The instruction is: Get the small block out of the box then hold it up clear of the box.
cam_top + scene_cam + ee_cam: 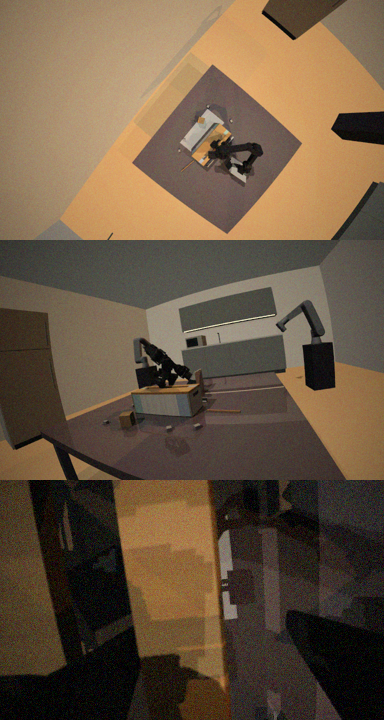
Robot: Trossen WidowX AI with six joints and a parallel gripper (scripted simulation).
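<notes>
Now: gripper tip 40 mm short of the box, 30 mm to the right of it and 30 mm above it. From my gripper tip the other things lie so: thin orange stick (120 mm ahead, 350 mm to the left, 90 mm below); then orange block (270 mm ahead, 110 mm to the right, 60 mm below).
</notes>
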